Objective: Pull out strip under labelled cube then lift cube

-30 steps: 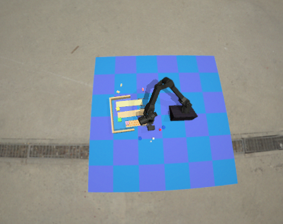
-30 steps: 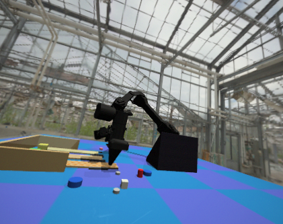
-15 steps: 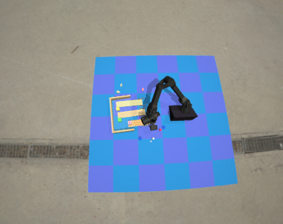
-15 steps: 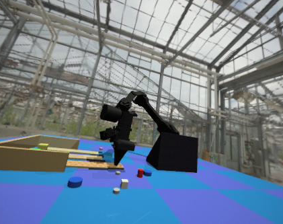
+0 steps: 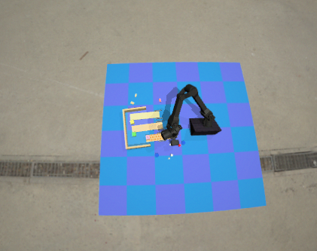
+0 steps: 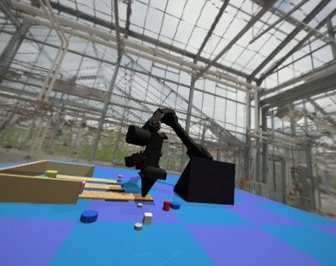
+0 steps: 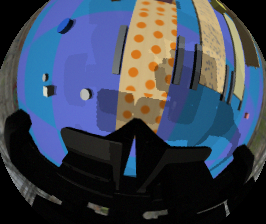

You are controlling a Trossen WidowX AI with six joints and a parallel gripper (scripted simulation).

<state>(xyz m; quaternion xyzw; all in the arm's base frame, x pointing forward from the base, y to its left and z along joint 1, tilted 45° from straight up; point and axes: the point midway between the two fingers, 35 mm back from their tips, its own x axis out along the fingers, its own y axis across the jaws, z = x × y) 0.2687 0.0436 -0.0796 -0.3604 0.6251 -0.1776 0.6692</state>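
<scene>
Now: gripper tip 90 mm short of the orange-dotted strip and 20 mm to the right of it. From my gripper tip the other things lie so: pink labelled cube (190 mm ahead, 40 mm to the left, 20 mm above); red cylinder (80 mm to the left, 60 mm behind, 10 mm above).
</scene>
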